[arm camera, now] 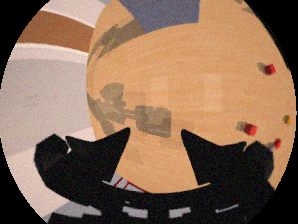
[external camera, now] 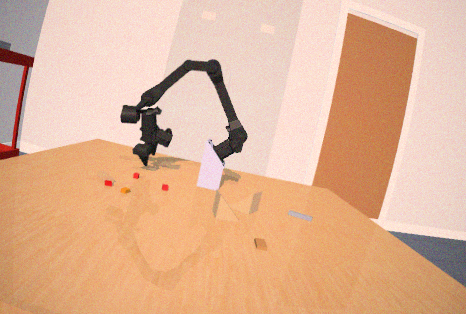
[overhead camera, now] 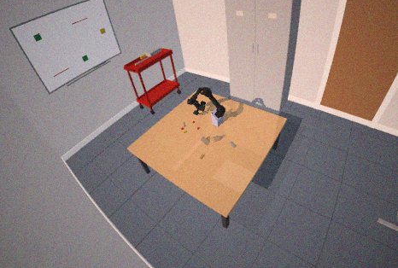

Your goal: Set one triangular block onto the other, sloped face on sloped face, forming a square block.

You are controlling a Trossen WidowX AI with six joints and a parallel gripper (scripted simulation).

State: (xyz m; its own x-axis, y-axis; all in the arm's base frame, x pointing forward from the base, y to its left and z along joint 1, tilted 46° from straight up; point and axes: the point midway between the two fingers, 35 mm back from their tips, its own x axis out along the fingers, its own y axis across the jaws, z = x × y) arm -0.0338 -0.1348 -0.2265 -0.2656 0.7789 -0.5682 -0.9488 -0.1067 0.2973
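My gripper tip is now 29 cm short of the triangular block, 36 cm to the right of it and 2 cm above it. From my gripper tip the other things lie so: small tan block (54 cm ahead, 35 cm to the left, 3 cm below); flat grey bar (27 cm ahead, 54 cm to the left, 3 cm below); orange piece (35 cm ahead, 1 cm to the right, 3 cm below).
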